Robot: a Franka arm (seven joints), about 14 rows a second.
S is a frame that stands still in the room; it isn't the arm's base.
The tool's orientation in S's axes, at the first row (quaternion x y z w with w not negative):
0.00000 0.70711 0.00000 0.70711
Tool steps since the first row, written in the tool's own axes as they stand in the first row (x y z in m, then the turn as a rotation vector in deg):
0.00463 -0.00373 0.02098 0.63 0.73 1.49
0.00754 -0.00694 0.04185 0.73 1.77 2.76
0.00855 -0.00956 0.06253 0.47 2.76 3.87
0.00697 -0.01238 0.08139 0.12 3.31 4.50
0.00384 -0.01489 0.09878 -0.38 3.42 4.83
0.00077 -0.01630 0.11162 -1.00 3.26 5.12
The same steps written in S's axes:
0.02098 -0.00373 -0.00463 1.49 0.73 -0.63
0.04185 -0.00694 -0.00754 2.76 1.77 -0.73
0.06253 -0.00956 -0.00855 3.87 2.76 -0.47
0.08139 -0.01238 -0.00697 4.50 3.31 -0.12
0.09878 -0.01489 -0.00384 4.83 3.42 0.38
0.11162 -0.01630 -0.00077 5.12 3.26 1.00

